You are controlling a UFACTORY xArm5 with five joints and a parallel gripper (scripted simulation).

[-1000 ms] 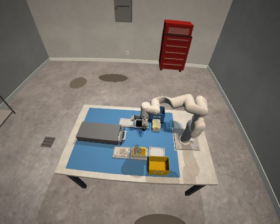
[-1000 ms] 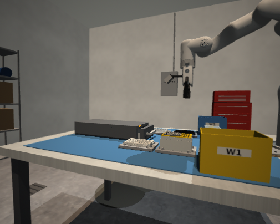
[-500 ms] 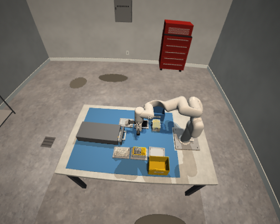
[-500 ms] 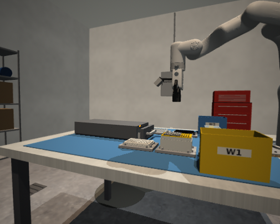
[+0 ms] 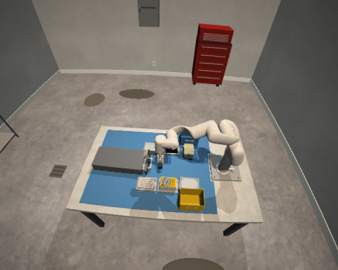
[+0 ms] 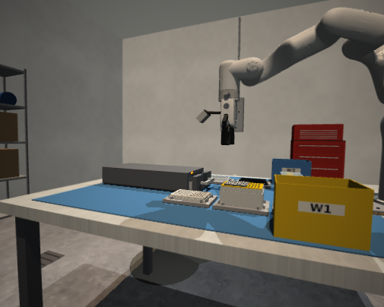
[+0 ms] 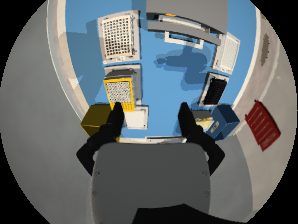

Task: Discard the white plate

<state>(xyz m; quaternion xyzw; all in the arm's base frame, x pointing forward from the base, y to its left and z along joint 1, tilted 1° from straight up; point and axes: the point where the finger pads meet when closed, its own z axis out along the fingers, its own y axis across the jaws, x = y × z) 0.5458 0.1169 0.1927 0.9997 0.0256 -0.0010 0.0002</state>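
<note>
My hand is 19 cm above the white plate, 10 cm short of it and 9 cm to the right of it. Also, from my hand: yellow-topped tip box (15 cm below, 8 cm to the left, 8 cm behind); grey nest (20 cm below, 10 cm ahead, 9 cm to the left); black plate (29 cm to the right, 19 cm below, 6 cm behind).
</note>
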